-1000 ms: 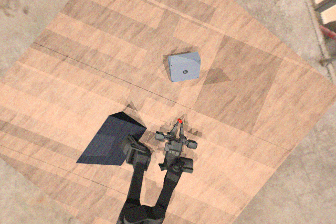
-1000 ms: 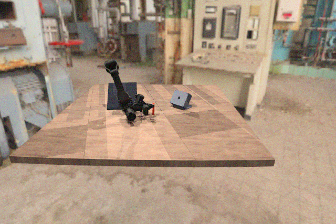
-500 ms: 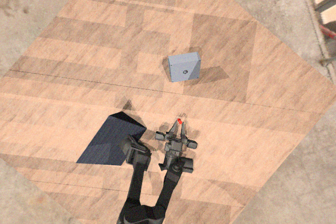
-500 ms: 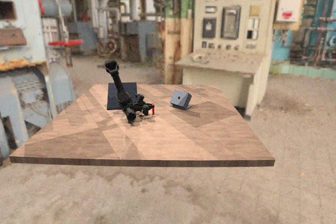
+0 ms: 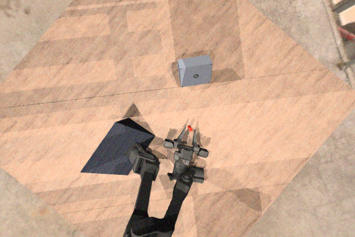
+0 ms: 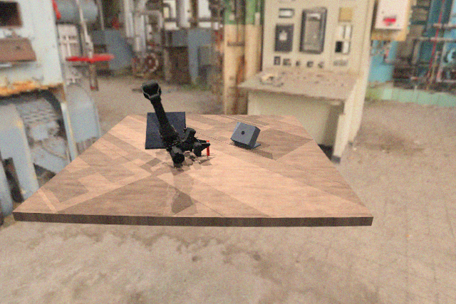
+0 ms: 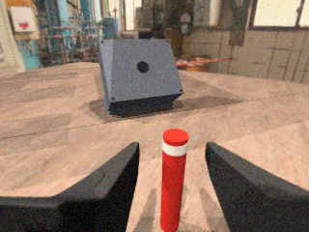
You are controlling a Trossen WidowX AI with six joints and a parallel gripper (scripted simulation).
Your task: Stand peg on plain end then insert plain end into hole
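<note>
Now: gripper tip 1 cm above the red peg. Also, from my gripper tip: sloped grey-blue panel: 18 cm ahead, 16 cm to the left.
</note>
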